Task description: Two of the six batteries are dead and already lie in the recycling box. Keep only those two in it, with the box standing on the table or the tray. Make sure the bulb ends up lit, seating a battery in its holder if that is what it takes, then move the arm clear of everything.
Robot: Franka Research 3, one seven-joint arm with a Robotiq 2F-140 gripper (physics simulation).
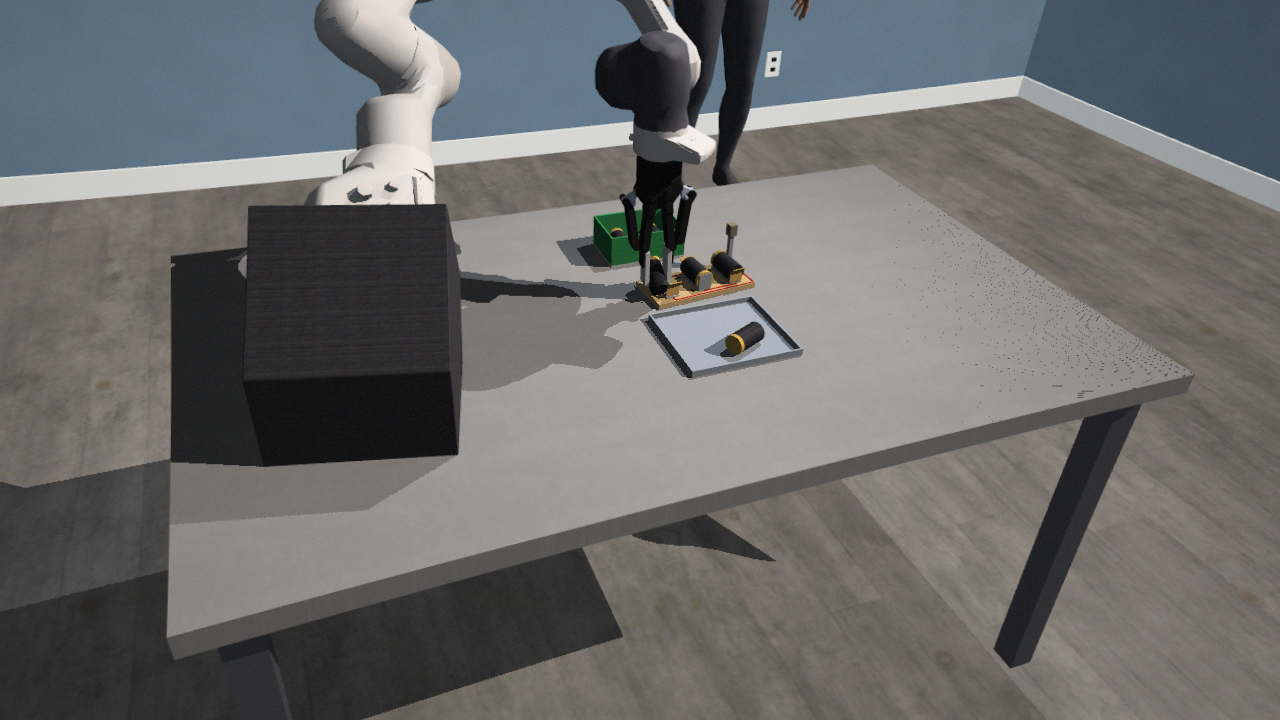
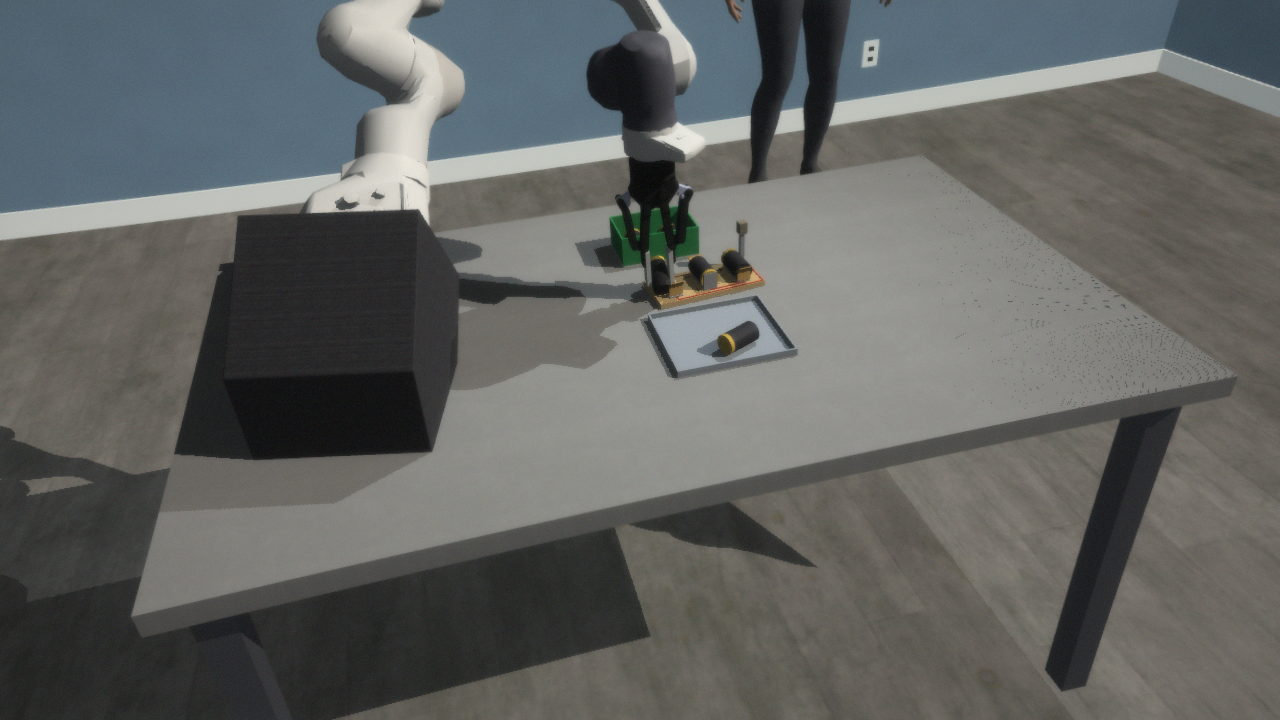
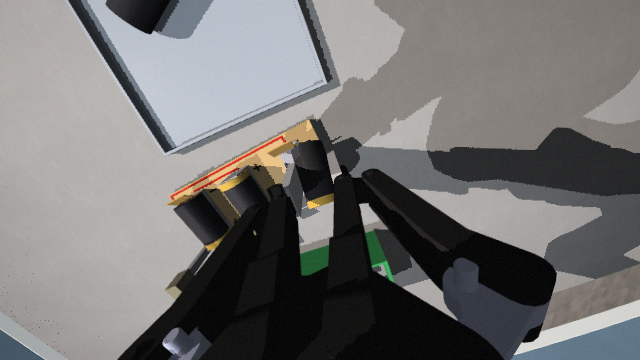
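My gripper points down, shut on a black battery with a yellow end, at the left-end holder of the wooden board. Whether it is fully seated, I cannot tell. A middle battery and a right-end battery lie in the other holders. The bulb block looks dull tan. The green recycling box stands behind; its contents are partly hidden.
A shallow grey tray lies in front of the board, with one battery on its side in it. A big black block stands at the table's left. A person stands behind the table.
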